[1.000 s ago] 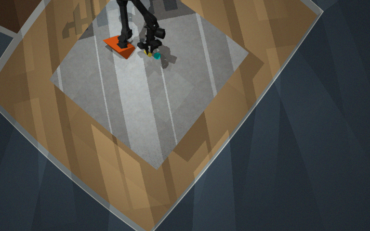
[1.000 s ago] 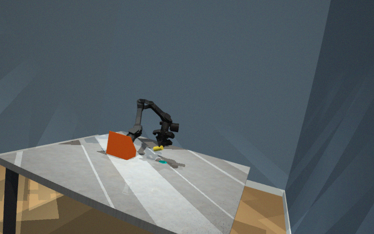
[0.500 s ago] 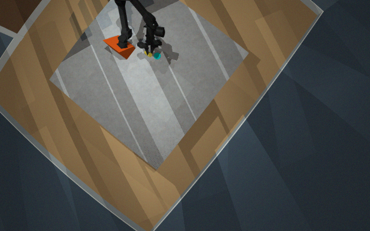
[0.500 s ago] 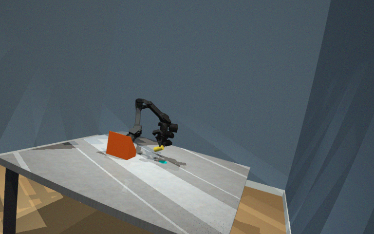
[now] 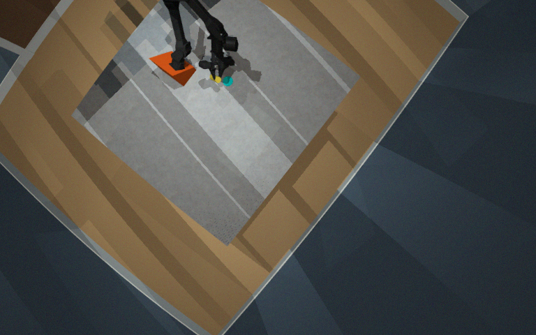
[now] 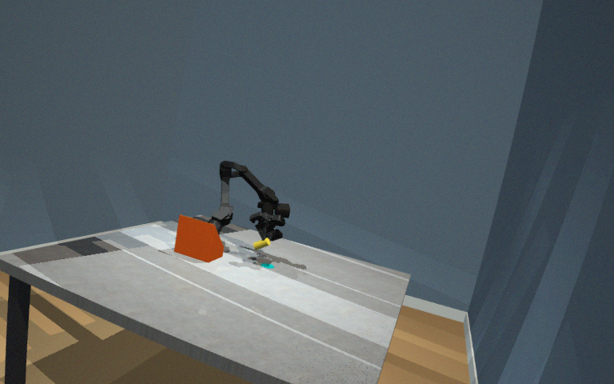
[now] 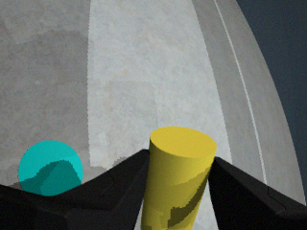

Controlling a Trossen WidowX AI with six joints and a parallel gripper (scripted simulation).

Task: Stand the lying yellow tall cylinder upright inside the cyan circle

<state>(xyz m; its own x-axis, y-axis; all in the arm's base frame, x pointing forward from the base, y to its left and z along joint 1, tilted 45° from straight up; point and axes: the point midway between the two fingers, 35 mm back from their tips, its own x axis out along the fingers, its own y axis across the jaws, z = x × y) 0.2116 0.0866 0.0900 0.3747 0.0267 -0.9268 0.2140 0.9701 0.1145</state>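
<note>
Right now the cyan circle is 12 cm below my gripper tip and 5 cm to the left of it. From my gripper tip the other things lie so: yellow tall cylinder (2 cm behind, 1 cm below).
</note>
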